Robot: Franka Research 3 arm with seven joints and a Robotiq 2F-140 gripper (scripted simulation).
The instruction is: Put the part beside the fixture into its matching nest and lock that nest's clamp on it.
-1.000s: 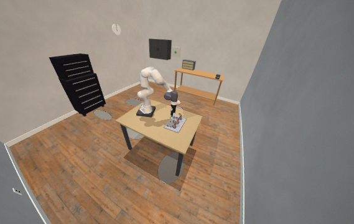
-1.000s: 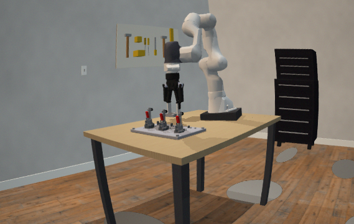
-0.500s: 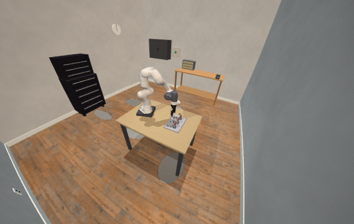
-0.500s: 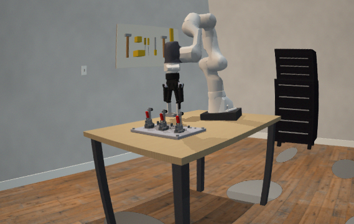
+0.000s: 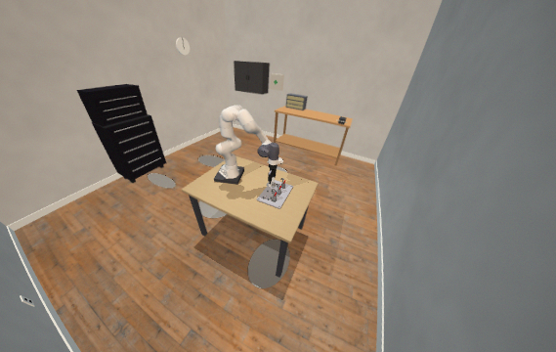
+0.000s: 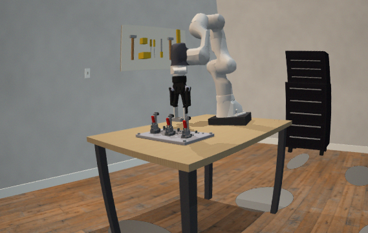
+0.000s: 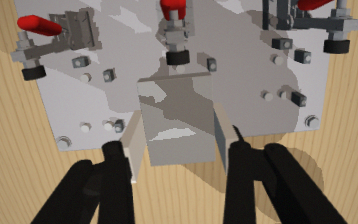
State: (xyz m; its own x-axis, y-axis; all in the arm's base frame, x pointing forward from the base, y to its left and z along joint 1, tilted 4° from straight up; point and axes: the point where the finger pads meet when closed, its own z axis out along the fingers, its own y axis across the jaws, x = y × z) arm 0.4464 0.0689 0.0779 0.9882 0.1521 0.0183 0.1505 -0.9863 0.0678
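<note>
The grey fixture plate is 60 mm ahead of my hand and 110 mm below it. Also, from my hand: grey part 30 mm below; then clamp 100 mm ahead, 100 mm to the right, 50 mm below.
</note>
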